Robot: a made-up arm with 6 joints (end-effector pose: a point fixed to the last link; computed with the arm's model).
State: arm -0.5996 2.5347 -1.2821 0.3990 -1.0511 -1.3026
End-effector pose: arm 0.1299 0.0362 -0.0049 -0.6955 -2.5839 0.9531
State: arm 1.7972 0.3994 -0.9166 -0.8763 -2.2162 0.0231
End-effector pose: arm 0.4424 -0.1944 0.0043 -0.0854 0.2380 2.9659
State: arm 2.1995 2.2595 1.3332 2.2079 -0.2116 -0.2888
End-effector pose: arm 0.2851 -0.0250 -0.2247 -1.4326 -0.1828 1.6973
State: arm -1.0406 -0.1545 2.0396 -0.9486 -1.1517 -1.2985
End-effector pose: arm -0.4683 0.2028 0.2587 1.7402 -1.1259 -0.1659
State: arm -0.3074 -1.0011 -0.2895 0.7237 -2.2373 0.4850
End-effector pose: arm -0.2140 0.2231 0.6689 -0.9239 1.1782 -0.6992
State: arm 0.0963 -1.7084 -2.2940 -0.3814 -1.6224 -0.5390
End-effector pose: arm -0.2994 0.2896 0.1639 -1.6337 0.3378 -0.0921
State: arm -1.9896 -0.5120 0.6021 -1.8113 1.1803 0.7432
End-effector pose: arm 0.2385 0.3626 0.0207 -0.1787 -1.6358 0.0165
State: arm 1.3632 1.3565 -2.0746 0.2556 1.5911 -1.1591
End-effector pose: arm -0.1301 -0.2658 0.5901 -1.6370 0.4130 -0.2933
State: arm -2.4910 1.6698 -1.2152 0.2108 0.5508 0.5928
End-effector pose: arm -0.0913 -0.0607 0.0200 -1.7238 1.1915 -0.2886
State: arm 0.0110 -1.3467 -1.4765 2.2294 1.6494 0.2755
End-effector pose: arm -0.3449 0.4344 0.3918 1.2021 0.9551 -0.7630
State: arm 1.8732 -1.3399 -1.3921 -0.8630 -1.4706 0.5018
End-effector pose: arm -0.0760 -0.5135 -0.0167 0.0540 -0.5582 0.9350
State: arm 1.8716 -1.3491 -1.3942 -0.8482 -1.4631 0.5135
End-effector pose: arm -0.0822 -0.5125 -0.0155 0.0415 -0.5587 0.9073
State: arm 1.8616 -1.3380 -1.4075 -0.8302 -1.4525 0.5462
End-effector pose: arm -0.0829 -0.5132 -0.0051 -0.0047 -0.5689 0.8935
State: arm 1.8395 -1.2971 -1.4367 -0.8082 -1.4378 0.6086
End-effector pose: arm -0.0757 -0.5154 0.0186 -0.0986 -0.5954 0.9007
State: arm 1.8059 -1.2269 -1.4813 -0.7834 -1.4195 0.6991
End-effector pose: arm -0.0616 -0.5168 0.0553 -0.2365 -0.6428 0.9290
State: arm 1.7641 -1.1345 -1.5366 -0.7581 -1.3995 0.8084
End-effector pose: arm -0.0435 -0.5139 0.1013 -0.4014 -0.7125 0.9740
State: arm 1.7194 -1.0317 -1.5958 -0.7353 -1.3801 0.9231
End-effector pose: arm -0.0254 -0.5051 0.1503 -0.5692 -0.8013 1.0280
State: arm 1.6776 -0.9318 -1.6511 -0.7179 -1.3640 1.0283
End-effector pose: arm -0.0101 -0.4918 0.1952 -0.7158 -0.8982 1.0833
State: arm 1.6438 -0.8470 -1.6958 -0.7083 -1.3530 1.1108
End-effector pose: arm 0.0016 -0.4774 0.2304 -0.8238 -0.9875 1.1343
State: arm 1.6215 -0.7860 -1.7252 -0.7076 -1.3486 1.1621
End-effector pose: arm 0.0104 -0.4658 0.2533 -0.8863 -1.0529 1.1783
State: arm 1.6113 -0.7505 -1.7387 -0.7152 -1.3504 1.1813
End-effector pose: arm 0.0175 -0.4589 0.2642 -0.9070 -1.0870 1.2153
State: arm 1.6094 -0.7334 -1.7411 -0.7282 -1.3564 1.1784
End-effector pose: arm 0.0239 -0.4557 0.2671 -0.9011 -1.0968 1.2472
